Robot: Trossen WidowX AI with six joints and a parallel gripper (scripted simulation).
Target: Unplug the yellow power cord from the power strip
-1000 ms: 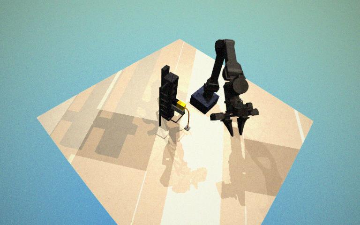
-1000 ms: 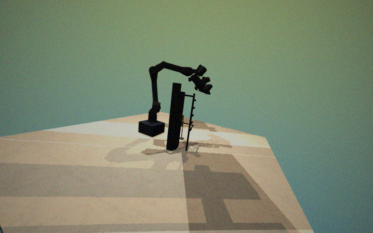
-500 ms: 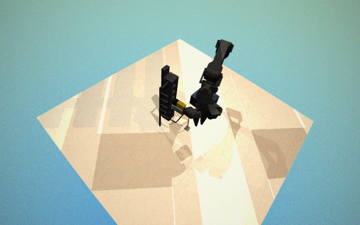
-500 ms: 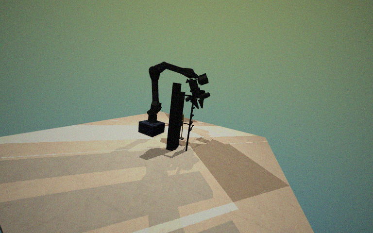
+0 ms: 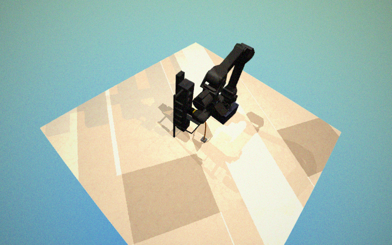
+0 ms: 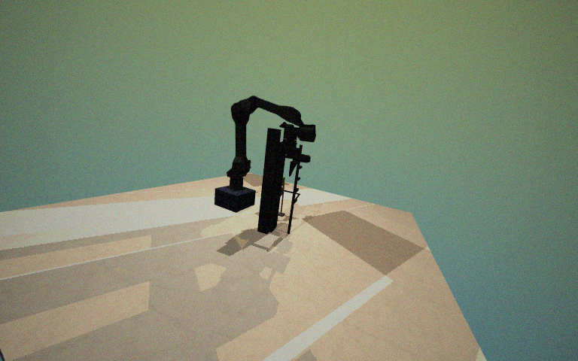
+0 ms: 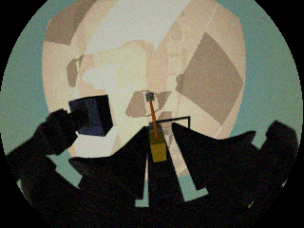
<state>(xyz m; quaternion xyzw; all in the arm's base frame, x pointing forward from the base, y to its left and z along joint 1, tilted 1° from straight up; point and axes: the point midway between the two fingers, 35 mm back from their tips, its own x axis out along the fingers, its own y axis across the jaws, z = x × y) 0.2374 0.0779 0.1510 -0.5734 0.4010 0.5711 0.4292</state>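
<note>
The yellow plug is 70 mm to the right of my gripper tip, 20 mm ahead of it and 10 mm below it.
</note>
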